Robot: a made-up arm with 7 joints. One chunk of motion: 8 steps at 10 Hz.
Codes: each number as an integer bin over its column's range. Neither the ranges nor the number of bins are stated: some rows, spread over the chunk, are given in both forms.
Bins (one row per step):
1: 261 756 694 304 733 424 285
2: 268 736 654 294 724 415 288
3: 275 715 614 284 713 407 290
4: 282 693 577 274 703 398 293
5: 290 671 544 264 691 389 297
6: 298 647 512 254 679 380 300
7: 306 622 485 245 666 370 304
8: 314 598 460 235 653 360 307
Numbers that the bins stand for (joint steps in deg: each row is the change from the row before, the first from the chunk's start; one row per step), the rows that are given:
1: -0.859 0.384 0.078 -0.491 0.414 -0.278 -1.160
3: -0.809 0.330 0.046 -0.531 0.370 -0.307 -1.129
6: -0.726 0.242 0.005 -0.591 0.295 -0.353 -1.068
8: -0.668 0.178 -0.016 -0.630 0.238 -0.387 -1.025
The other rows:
2: -0.834 0.358 0.062 -0.511 0.394 -0.294 -1.141
4: -0.784 0.302 0.031 -0.551 0.348 -0.323 -1.111
5: -0.755 0.273 0.018 -0.571 0.322 -0.338 -1.086
7: -0.697 0.209 -0.006 -0.610 0.267 -0.370 -1.044

